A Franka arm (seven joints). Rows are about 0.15 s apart.
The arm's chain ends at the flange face. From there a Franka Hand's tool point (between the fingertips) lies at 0.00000 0.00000 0.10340 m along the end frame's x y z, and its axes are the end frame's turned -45 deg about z.
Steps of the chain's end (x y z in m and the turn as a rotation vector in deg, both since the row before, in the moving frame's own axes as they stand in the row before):
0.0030 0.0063 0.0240 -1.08 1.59 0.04
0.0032 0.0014 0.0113 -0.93 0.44 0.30
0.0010 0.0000 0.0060 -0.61 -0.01 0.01
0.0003 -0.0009 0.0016 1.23 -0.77 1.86
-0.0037 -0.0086 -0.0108 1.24 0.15 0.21
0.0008 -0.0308 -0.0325 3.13 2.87 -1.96
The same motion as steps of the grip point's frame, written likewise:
-0.0017 0.0100 0.0239 -1.89 0.36 0.04
0.0006 0.0050 0.0113 -0.97 -0.35 0.30
-0.0001 0.0015 0.0060 -0.42 -0.44 0.01
0.0015 -0.0030 0.0016 1.41 0.33 1.86
0.0052 -0.0101 -0.0108 0.77 0.98 0.21
0.0300 -0.0217 -0.0328 0.18 4.24 -1.96

